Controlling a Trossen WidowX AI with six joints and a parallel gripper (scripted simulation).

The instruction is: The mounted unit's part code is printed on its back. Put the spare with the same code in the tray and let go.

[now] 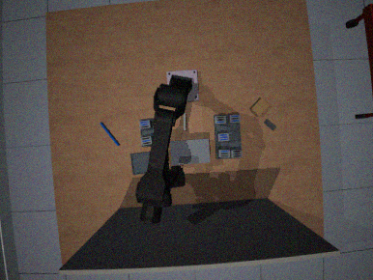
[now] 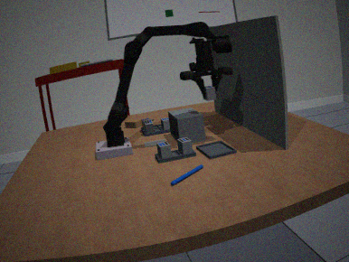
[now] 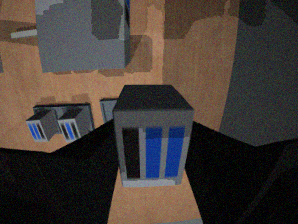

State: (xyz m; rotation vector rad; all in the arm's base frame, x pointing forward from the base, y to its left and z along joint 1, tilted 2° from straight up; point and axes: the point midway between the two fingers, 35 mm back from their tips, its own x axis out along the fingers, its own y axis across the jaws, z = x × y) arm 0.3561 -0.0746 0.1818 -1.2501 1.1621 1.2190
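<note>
The flat dark tray is 17 cm below my gripper tip, 10 cm to the right of it and 3 cm behind it. Also, from my gripper tip: blue pen (27 cm to the right, 16 cm below, 16 cm behind); then mounted unit (12 cm below, 11 cm to the left, 8 cm behind); then tall dark panel (18 cm ahead, 11 cm to the left, 6 cm above).
</note>
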